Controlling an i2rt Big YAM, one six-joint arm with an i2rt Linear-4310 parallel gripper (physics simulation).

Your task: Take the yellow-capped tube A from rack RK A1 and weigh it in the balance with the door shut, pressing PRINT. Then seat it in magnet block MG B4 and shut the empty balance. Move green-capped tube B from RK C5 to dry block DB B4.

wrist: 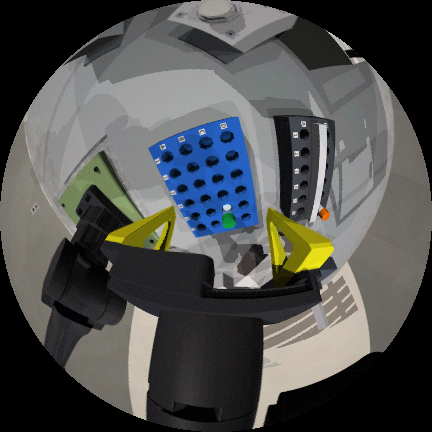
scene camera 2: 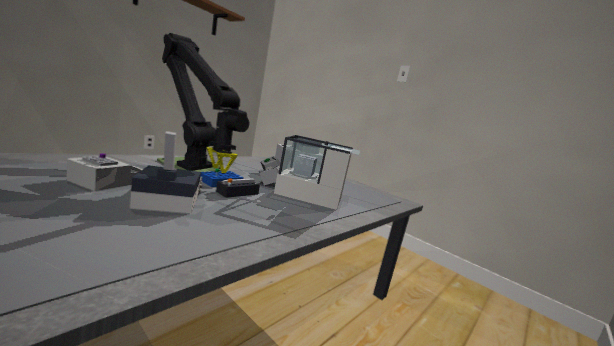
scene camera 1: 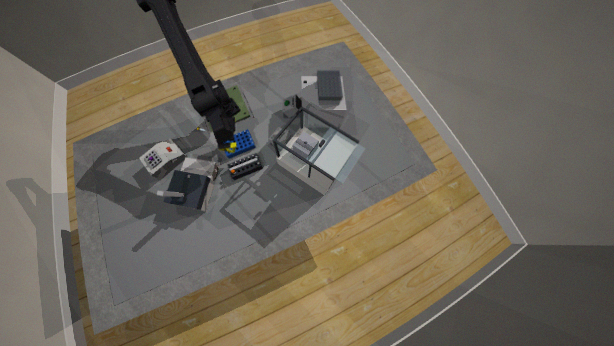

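Note:
My gripper point(scene camera 1: 230, 147) point(scene camera 2: 223, 171) point(wrist: 219, 211) is open and empty, low over the near end of the blue rack point(scene camera 1: 244, 141) point(scene camera 2: 212, 178) point(wrist: 205, 170). Green-capped tube B point(wrist: 228, 220) stands at C5, between the spread fingertips as seen in the wrist view. Hole A1 looks empty. The black magnet block point(scene camera 1: 245, 172) point(scene camera 2: 237, 189) point(wrist: 286, 170) lies beside the rack, with an orange-capped tube point(scene camera 1: 233, 171) point(wrist: 324, 214) at its near end; its white strip partly hides column B. I cannot make out tube A. The glass balance point(scene camera 1: 292, 162) point(scene camera 2: 306, 189) has a panel jutting out.
A dark block point(scene camera 1: 329, 85), possibly the dry block, sits on a white base. A grey button box point(wrist: 260, 25) is at the top of the wrist view. A keypad device point(scene camera 1: 165, 152) point(scene camera 2: 92, 175) and navy-topped device point(scene camera 1: 187, 185) point(scene camera 2: 165, 185) flank the rack. The arm's green base plate point(scene camera 1: 241, 105) is behind.

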